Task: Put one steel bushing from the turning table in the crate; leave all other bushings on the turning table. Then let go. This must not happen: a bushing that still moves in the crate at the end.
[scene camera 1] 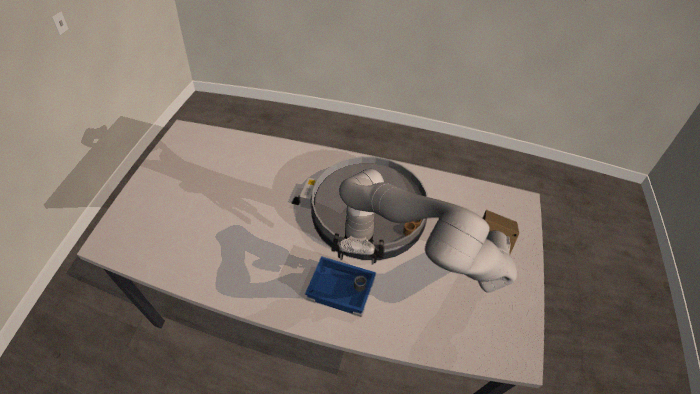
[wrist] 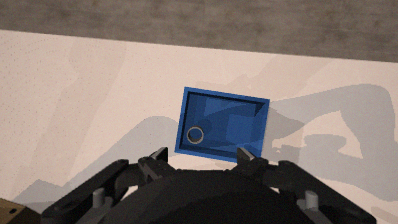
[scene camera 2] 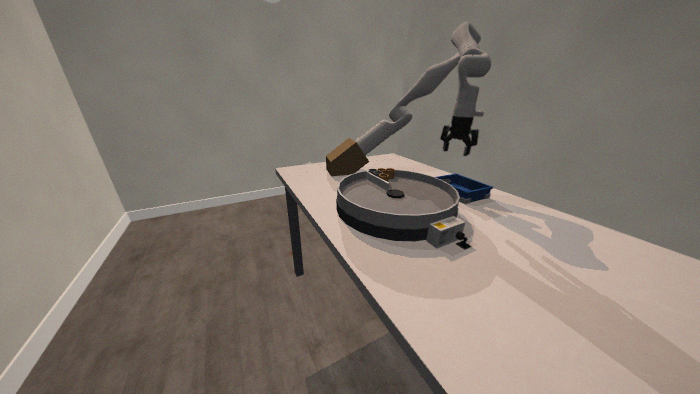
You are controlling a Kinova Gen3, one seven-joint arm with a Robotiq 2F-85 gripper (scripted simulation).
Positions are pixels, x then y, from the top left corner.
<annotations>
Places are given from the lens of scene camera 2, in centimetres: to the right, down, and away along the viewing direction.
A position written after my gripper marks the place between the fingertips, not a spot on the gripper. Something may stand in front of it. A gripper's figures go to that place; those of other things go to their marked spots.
my gripper [scene camera 2: 455, 153]: 44, -18, 94
blue crate [scene camera 2: 475, 190]: 49, -2, 88
turning table [scene camera 2: 405, 196]: 20, 0, 81
The marked spots on the blue crate and the turning table are 30 cm apart.
</annotations>
